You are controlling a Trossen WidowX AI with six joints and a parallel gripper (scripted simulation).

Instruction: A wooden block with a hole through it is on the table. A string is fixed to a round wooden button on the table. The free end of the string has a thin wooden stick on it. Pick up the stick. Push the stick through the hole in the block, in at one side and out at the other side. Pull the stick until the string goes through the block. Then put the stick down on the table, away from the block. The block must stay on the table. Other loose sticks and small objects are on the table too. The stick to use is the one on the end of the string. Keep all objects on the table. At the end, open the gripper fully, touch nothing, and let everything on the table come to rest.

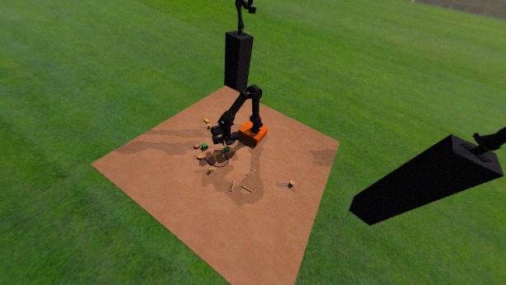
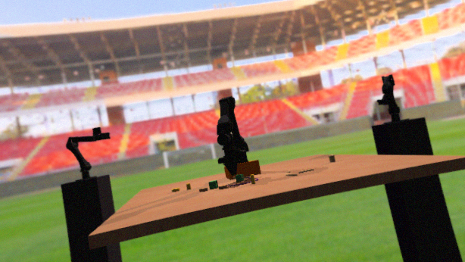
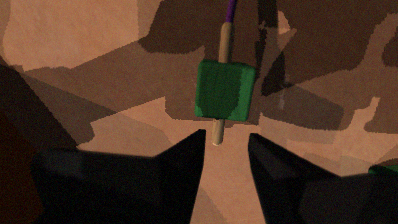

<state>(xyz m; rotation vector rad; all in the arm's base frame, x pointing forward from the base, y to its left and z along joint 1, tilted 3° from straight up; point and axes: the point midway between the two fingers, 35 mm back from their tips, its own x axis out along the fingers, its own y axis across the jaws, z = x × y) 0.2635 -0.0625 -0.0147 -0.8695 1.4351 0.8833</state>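
Now: the thin wooden stick 1 cm ahead of my gripper tip, 4 cm to the left of it and 2 cm below it. Also, from my gripper tip: green cube 11 cm ahead, 10 cm to the right, 2 cm below; yellow piece 21 cm ahead, 8 cm to the left, 1 cm below; round wooden button 18 cm ahead, 6 cm to the right, 3 cm below.
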